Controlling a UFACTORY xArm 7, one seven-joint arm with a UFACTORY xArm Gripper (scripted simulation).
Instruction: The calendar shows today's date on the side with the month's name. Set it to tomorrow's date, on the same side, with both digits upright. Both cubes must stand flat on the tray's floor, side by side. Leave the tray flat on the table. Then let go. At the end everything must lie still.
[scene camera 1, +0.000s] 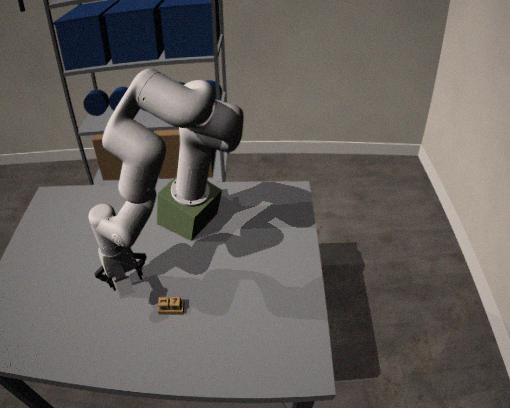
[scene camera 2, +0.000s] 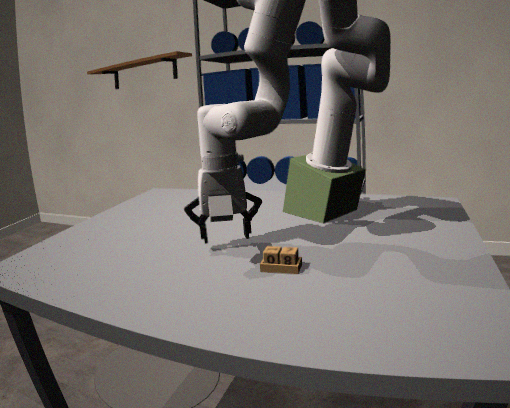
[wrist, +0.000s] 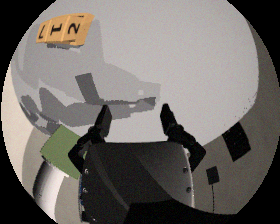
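Note:
Scene camera 2 gives you the gripper (scene camera 2: 226, 239), and in scene camera 1 you get the gripper (scene camera 1: 126, 282) too. Then there's the wrist view, which has the gripper (wrist: 135, 110) as well as a cube (wrist: 66, 28).

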